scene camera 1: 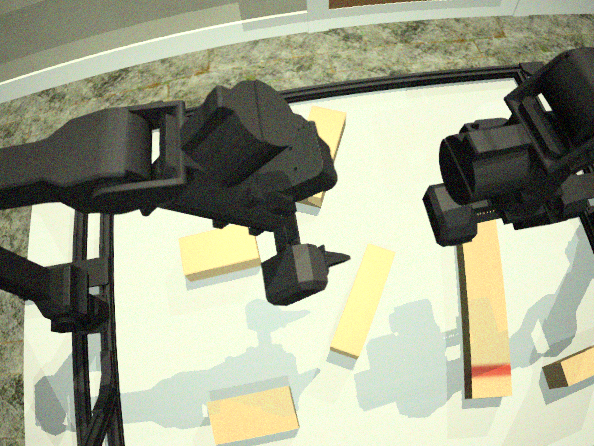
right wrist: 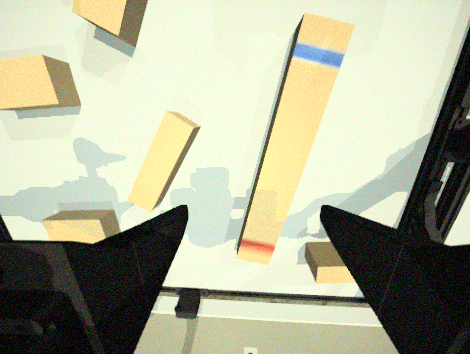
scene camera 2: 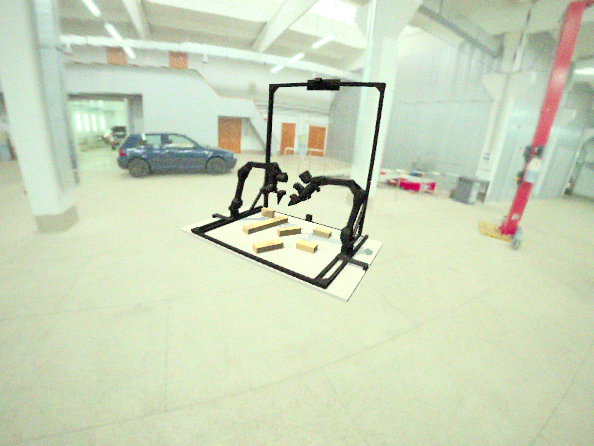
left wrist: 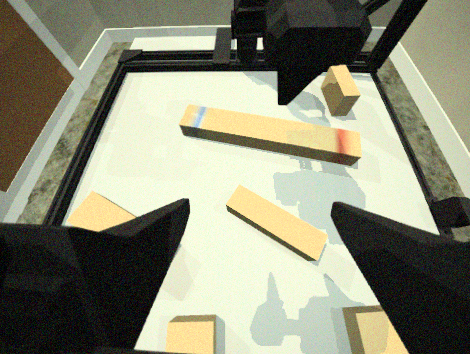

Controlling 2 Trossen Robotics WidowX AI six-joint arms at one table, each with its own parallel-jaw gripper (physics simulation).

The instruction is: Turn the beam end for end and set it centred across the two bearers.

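Where they show: left gripper, fingertip midpoint: (scene camera 1: 339, 219) (scene camera 2: 292, 204) (left wrist: 260, 206); right gripper, fingertip midpoint: (scene camera 1: 483, 233) (right wrist: 253, 211) (scene camera 2: 272, 203) (left wrist: 278, 79); left arm's base, origin of the base link: (scene camera 1: 90, 314) (scene camera 2: 346, 253); right arm's base, origin of the base link: (right wrist: 467, 141) (scene camera 2: 234, 216) (left wrist: 246, 57).
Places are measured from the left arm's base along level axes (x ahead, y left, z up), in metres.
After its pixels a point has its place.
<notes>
The long wooden beam (scene camera 1: 481, 280) {z 0.019, x 0.626, y -0.056 m} (scene camera 2: 265, 225) {z 0.011, x 0.611, y -0.003 m} (left wrist: 260, 128) {z 0.019, x 0.633, y -0.029 m} (right wrist: 295, 130) {z 0.019, x 0.647, y 0.012 m} lies flat on the table. Its blue-banded end is at the left in the left wrist view and its red-banded end at the right; in scene camera 1 the right arm hides the blue band. Two similar short blocks, one (scene camera 1: 220, 254) {z 0.019, x 0.237, y 0.062 m} farther back and one (scene camera 1: 254, 414) {z 0.019, x 0.256, y -0.187 m} nearer the bottom edge, lie apart at the left; I cannot tell for certain which blocks are the bearers. My left gripper (left wrist: 260, 206) {z 0.216, x 0.404, y -0.001 m} is open and empty above the table's middle-left. My right gripper (right wrist: 253, 211) {z 0.174, x 0.581, y -0.033 m} is open and empty, high above the beam.
A narrow block (scene camera 1: 362, 300) {z 0.025, x 0.435, y -0.049 m} (left wrist: 276, 223) {z 0.025, x 0.432, y -0.048 m} (right wrist: 164, 161) {z 0.025, x 0.451, y -0.037 m} lies between the short blocks and the beam. Another block (scene camera 1: 327, 127) {z 0.019, x 0.444, y 0.262 m} lies at the back, partly behind the left arm. A small block (scene camera 1: 575, 367) {z 0.044, x 0.729, y -0.226 m} (left wrist: 340, 90) {z 0.040, x 0.727, y -0.210 m} sits beside the beam's red end. A black frame (scene camera 1: 400, 82) {z -0.001, x 0.610, y 0.360 m} edges the table.
</notes>
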